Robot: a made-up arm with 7 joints. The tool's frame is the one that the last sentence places.
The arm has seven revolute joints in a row. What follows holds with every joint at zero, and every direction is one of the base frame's. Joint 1 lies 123 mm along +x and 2 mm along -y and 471 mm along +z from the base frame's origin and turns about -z. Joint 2 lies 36 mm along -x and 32 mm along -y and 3 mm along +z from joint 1 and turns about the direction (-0.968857, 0.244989, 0.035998). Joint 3 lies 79 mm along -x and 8 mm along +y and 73 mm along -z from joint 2 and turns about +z. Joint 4 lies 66 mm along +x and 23 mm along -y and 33 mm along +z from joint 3 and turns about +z. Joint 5 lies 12 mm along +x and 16 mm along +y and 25 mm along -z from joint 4 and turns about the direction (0.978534, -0.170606, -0.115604). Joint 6 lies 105 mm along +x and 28 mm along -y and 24 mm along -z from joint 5 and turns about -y. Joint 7 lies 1 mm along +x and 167 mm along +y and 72 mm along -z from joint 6 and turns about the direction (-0.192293, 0.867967, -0.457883). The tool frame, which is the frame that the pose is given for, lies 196 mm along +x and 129 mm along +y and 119 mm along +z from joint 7; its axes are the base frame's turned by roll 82.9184, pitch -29.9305 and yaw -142.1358 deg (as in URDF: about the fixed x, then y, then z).
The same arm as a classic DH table. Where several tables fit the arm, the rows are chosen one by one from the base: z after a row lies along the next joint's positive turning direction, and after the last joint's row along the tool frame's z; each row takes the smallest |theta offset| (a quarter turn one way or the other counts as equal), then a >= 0, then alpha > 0; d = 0 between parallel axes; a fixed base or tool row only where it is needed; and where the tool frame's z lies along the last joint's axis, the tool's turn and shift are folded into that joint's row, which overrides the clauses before.
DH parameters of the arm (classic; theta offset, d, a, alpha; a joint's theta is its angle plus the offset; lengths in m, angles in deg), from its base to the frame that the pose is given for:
base (fixed): -0.93 0 0.123 180
joint 1: -76.74 -0.473 -0.0398 92.06
joint 2: 0 0.1057 -0.0116 87.94
joint 3: 84.98 0 -0.0699 0
joint 4: -80.68 -0.0668 0.0178 96.64
joint 5: 88.85 0.1178 -0.0115 -80.18
joint 6: 73.96 -0.0422 -0.0288 -150.22
joint 7: -61.35 0.1651 -0.2621 -39.5
tool (fixed): 61.43 -0.016 0 0

